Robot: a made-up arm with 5 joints.
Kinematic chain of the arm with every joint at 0, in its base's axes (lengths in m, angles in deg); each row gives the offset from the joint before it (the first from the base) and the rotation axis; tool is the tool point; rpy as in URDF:
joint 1: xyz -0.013 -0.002 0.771 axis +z
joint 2: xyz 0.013 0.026 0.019 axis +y
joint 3: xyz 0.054 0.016 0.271 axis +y
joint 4: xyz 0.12 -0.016 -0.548 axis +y
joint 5: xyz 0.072 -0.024 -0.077 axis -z
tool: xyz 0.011 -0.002 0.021 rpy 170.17 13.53 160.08
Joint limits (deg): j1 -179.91..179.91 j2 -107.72..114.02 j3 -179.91..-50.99 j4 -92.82..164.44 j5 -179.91..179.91
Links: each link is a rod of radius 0.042 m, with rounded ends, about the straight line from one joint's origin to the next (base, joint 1, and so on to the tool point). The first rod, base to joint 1, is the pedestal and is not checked.
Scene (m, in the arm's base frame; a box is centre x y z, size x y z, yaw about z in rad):
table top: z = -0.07
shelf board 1: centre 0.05 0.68 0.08 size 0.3 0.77 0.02 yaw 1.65
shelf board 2: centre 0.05 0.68 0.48 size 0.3 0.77 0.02 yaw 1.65
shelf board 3: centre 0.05 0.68 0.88 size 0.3 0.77 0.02 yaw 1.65
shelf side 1: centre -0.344 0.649 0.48 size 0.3 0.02 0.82 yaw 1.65
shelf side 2: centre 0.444 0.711 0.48 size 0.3 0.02 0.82 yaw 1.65
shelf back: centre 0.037 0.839 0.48 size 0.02 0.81 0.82 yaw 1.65
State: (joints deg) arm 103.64 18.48 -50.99 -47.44 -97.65
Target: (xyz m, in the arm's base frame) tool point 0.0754 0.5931 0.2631
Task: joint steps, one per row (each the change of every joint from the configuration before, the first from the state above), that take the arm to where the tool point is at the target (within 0.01 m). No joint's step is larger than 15 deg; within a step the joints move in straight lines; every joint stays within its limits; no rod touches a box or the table.
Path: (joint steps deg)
1: -13.87 -1.85 -0.13 -4.99 5.18
2: -13.86 -1.85 -0.12 -4.99 5.18
3: -13.87 -1.84 -0.13 -4.99 5.18
4: -13.87 -1.85 -0.12 -4.99 5.18
5: -13.86 -1.85 -0.13 -5.00 5.19
6: -13.87 -1.85 -0.12 -4.99 5.18
7: 13.38 14.82 -1.89 12.17 -7.65
8: 13.38 14.82 -1.89 12.17 -7.65
9: 13.39 14.82 -1.89 12.17 -7.64
10: 13.38 14.82 -1.89 12.17 -7.65
11: 2.11 3.94 -10.01 3.31 0.10
12: 2.11 3.93 -10.02 3.30 0.10
13: 2.11 3.93 -10.02 3.30 0.10

